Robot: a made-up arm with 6 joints. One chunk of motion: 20 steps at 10 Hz.
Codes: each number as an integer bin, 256 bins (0 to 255) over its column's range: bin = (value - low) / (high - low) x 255, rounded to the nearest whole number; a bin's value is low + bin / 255 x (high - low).
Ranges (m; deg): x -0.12..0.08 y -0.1..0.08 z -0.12..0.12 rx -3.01..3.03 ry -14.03..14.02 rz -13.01..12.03
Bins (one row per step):
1: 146 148 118 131 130 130
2: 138 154 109 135 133 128
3: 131 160 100 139 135 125
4: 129 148 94 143 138 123
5: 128 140 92 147 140 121
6: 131 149 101 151 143 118
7: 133 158 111 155 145 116
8: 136 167 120 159 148 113
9: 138 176 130 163 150 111
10: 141 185 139 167 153 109
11: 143 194 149 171 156 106
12: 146 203 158 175 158 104
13: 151 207 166 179 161 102
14: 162 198 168 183 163 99
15: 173 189 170 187 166 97
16: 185 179 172 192 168 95
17: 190 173 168 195 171 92
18: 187 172 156 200 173 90
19: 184 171 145 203 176 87
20: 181 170 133 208 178 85
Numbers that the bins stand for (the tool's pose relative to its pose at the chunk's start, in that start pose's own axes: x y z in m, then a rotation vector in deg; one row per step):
1: -0.0055 0.0045 -0.0089 0.09 0.27 -0.24
2: -0.0118 0.0087 -0.0174 0.19 0.60 -0.44
3: -0.0173 0.0129 -0.0259 0.28 0.82 -0.74
4: -0.0188 0.0045 -0.0315 0.38 1.15 -0.93
5: -0.0196 -0.0012 -0.0334 0.47 1.37 -1.13
6: -0.0173 0.0052 -0.0249 0.57 1.70 -1.42
7: -0.0157 0.0115 -0.0155 0.66 1.92 -1.62
8: -0.0133 0.0179 -0.0071 0.76 2.25 -1.91
9: -0.0118 0.0242 0.0024 0.85 2.47 -2.11
10: -0.0094 0.0306 0.0108 0.95 2.80 -2.31
11: -0.0078 0.0369 0.0202 1.04 3.13 -2.60
12: -0.0055 0.0433 0.0287 1.14 3.35 -2.80
13: -0.0016 0.0461 0.0362 1.23 3.68 -2.99
14: 0.0071 0.0398 0.0381 1.32 3.90 -3.29
15: 0.0157 0.0334 0.0400 1.42 4.23 -3.48
16: 0.0251 0.0264 0.0419 1.54 4.45 -3.68
17: 0.0290 0.0221 0.0381 1.61 4.78 -3.98
18: 0.0267 0.0214 0.0268 1.73 5.00 -4.17
19: 0.0243 0.0207 0.0165 1.80 5.33 -4.47
20: 0.0220 0.0200 0.0052 1.92 5.55 -4.66

